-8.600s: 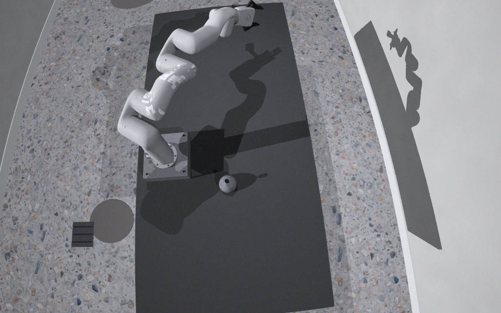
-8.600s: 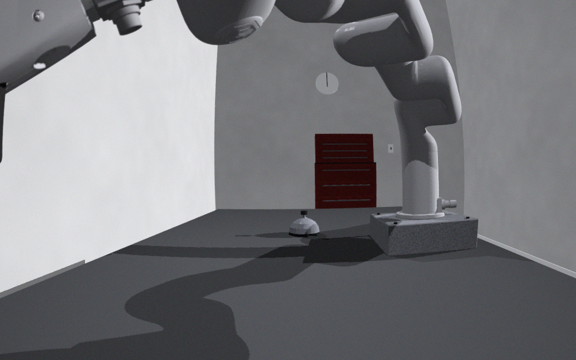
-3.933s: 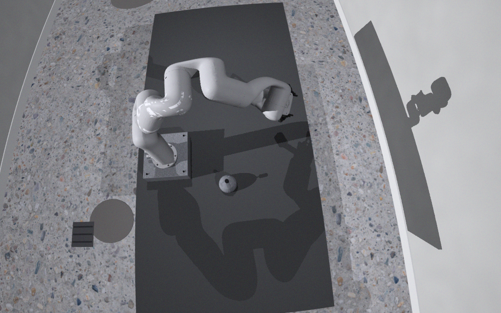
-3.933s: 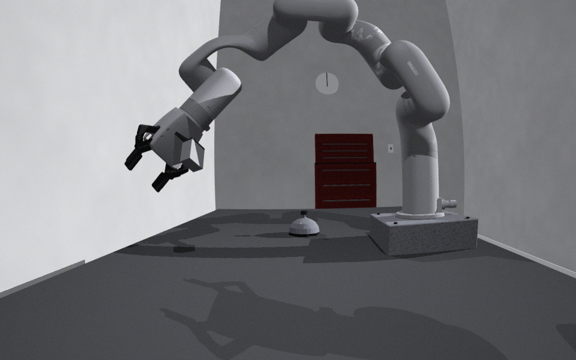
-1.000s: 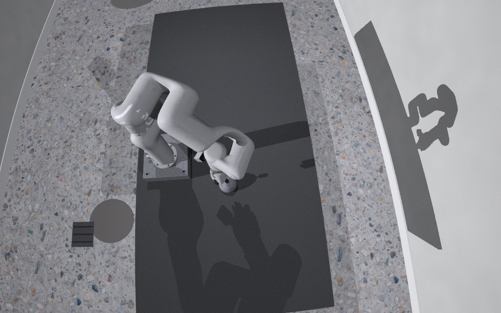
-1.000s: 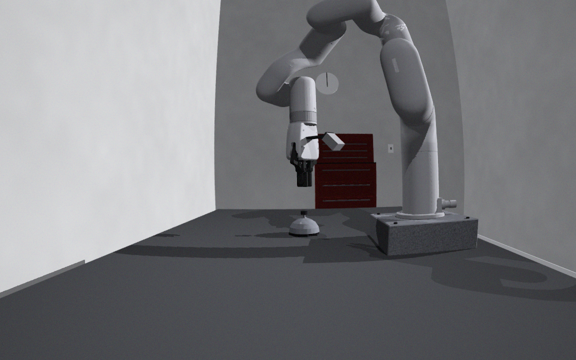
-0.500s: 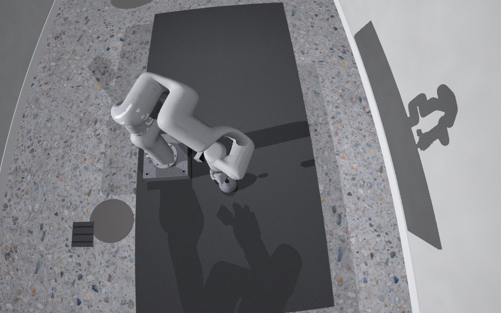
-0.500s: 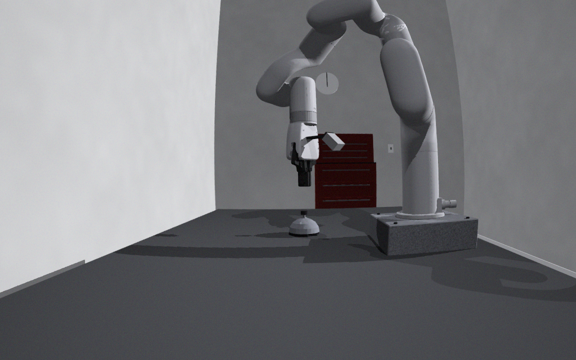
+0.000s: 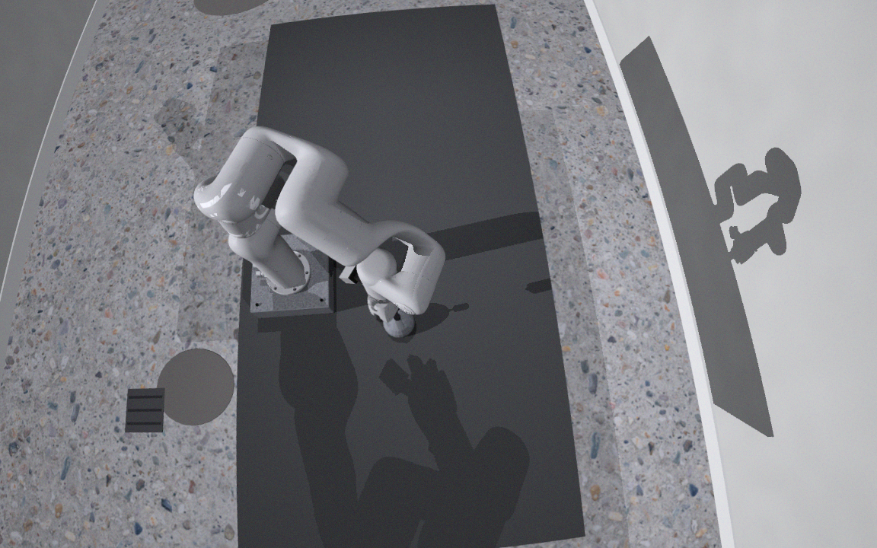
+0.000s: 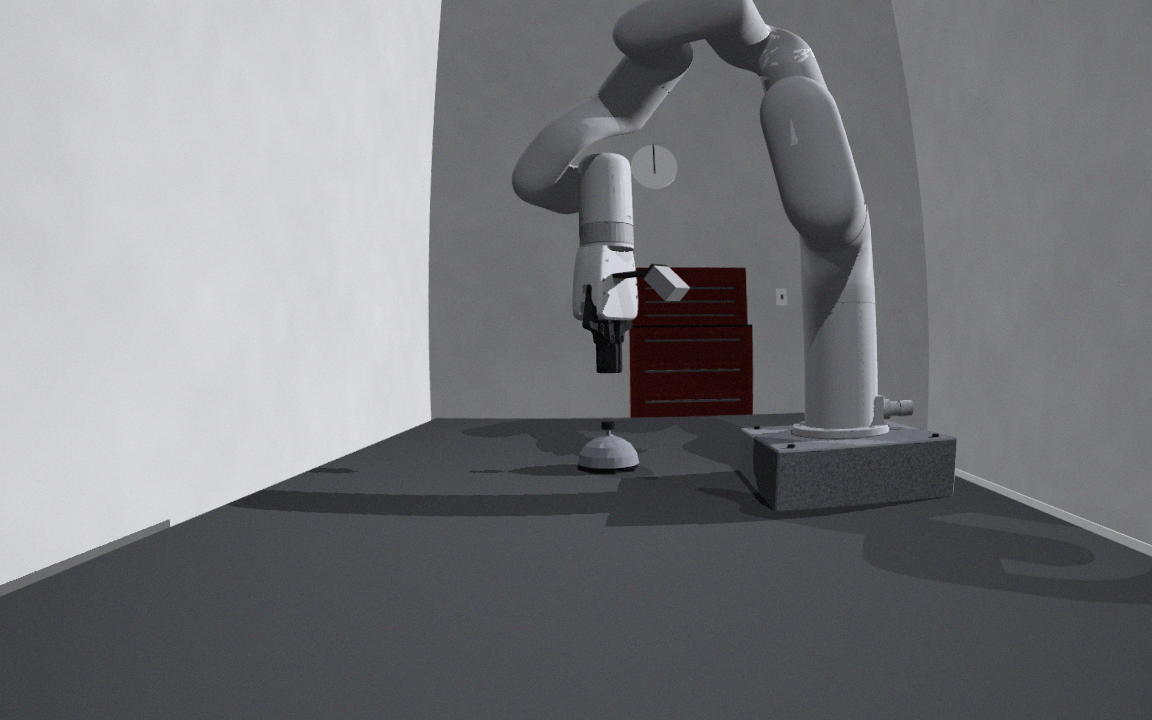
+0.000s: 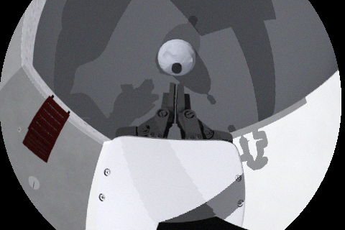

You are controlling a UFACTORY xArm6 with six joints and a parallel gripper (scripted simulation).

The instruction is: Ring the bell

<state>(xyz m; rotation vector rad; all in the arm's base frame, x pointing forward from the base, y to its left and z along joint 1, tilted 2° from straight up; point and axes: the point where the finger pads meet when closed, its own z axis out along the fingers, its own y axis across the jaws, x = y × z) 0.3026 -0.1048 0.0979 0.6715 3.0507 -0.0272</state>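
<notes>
The dark button lies 100 mm below my hand. Round my hand: bell: 110 mm below.
</notes>
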